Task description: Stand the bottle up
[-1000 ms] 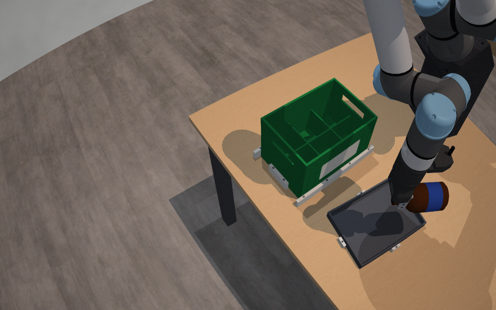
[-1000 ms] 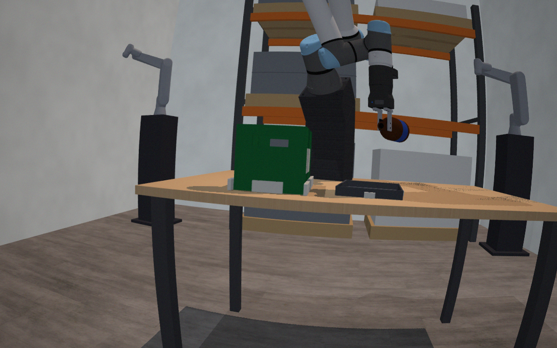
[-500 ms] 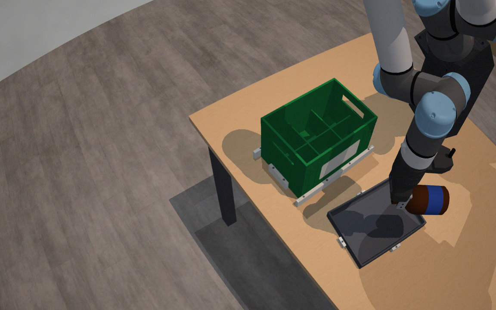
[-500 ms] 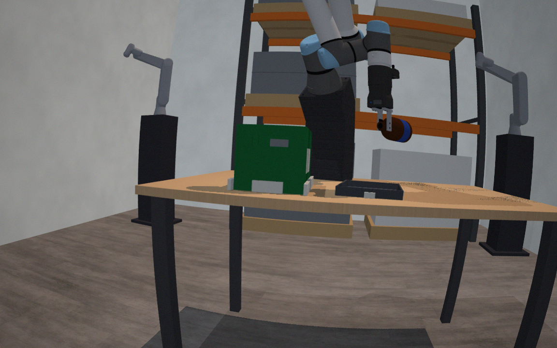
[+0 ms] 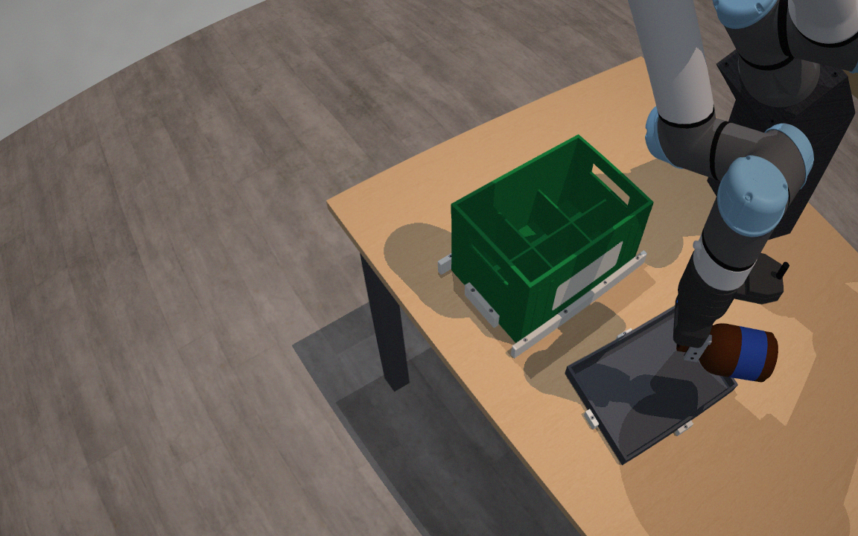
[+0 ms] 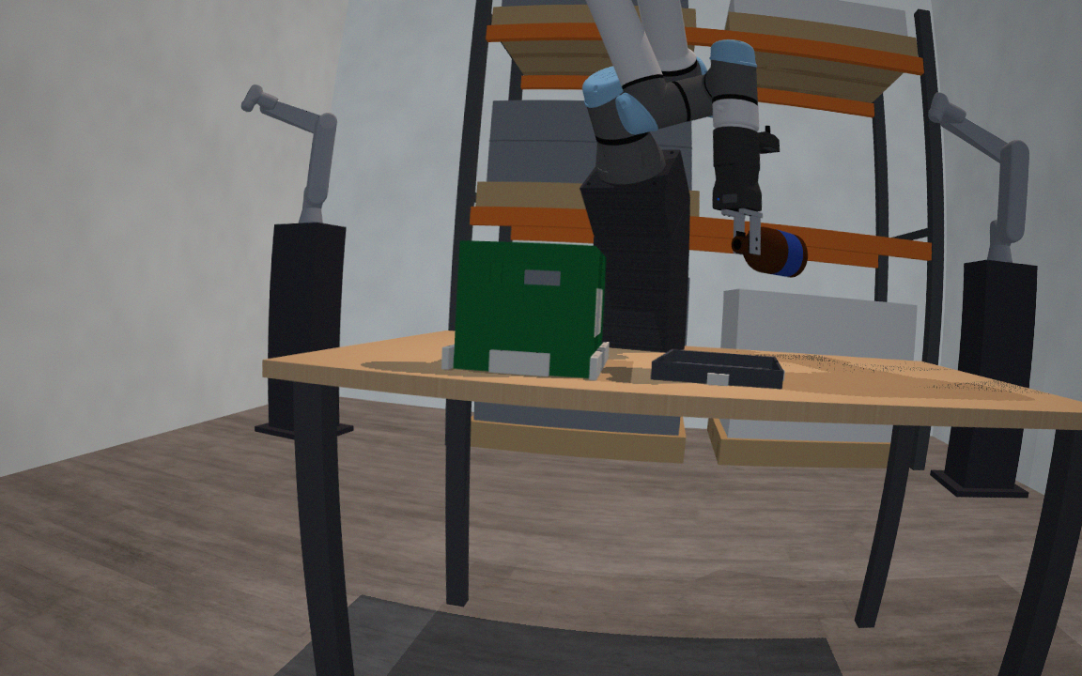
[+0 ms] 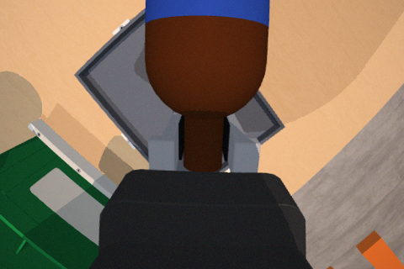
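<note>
Now: hand 40 mm to the right of the brown bottle, 40 mm past it and 10 mm above it. From my hand the other things lie so: green crate 320 mm to the right, 120 mm below, 20 mm ahead; then dark grey tray 190 mm below, 30 mm to the right, 20 mm behind.
</note>
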